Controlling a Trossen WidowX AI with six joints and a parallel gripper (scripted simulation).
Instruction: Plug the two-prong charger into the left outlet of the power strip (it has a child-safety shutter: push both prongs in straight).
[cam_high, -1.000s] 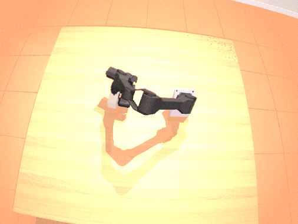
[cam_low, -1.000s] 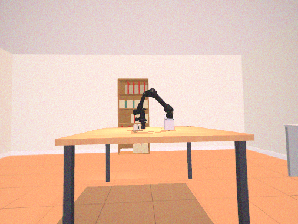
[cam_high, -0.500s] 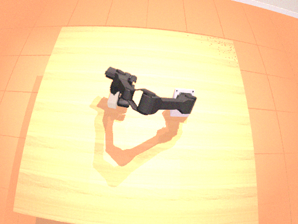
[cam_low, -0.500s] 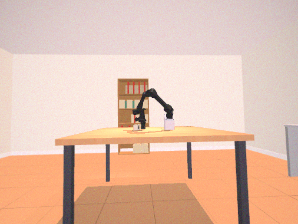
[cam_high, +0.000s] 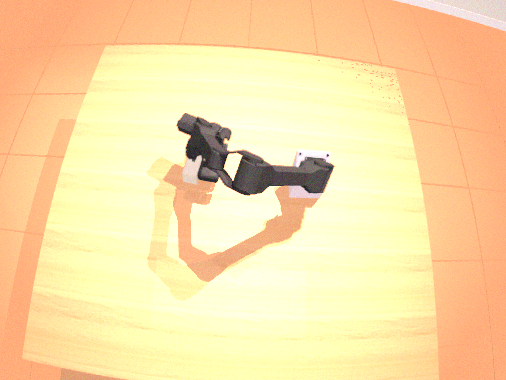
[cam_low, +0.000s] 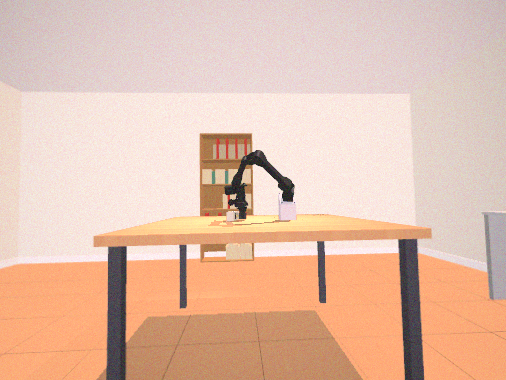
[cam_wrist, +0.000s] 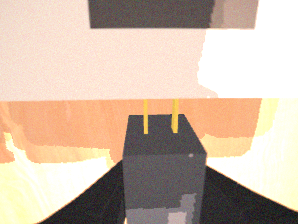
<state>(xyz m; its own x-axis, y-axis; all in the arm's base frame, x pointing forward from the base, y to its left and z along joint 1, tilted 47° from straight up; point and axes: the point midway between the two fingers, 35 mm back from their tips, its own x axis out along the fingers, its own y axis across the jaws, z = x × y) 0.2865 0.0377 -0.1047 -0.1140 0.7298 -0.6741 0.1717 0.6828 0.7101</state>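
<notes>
The dark grey charger lies 20 mm ahead of my gripper tip and 10 mm above it.
</notes>
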